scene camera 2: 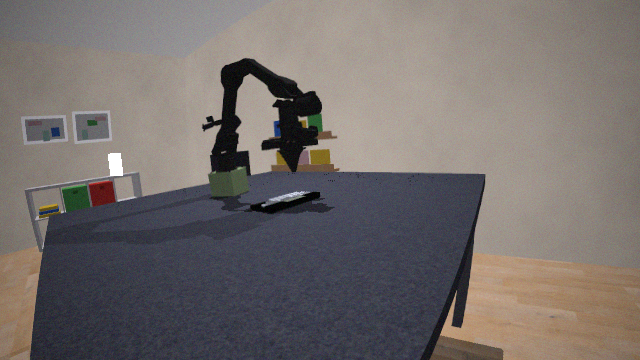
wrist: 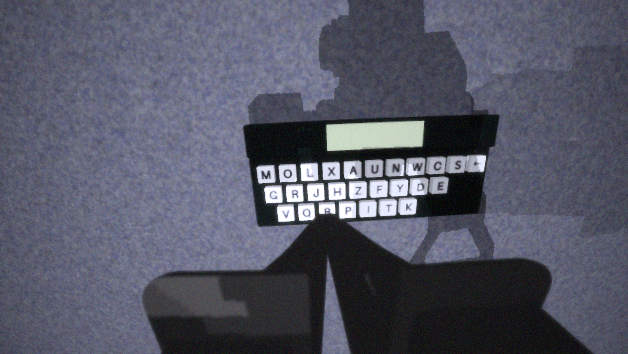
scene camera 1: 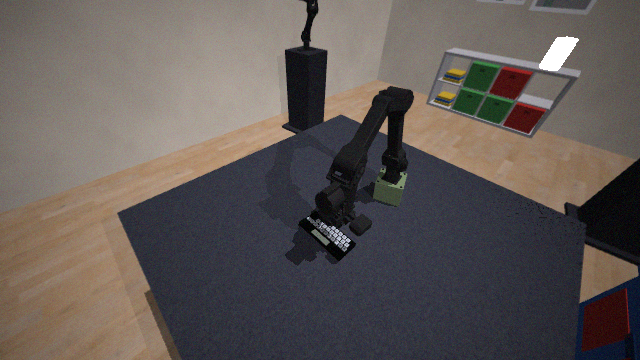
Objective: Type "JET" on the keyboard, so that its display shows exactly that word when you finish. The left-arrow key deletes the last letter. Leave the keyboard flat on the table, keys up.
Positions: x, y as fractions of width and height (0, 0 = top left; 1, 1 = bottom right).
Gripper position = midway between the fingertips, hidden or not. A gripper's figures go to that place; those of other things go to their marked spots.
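Labels:
My gripper (scene camera 2: 0.46, 0.48) sits 81 cm from the lens, and there's a black keyboard (scene camera 2: 0.44, 0.57) too, that one 72 cm from the lens.

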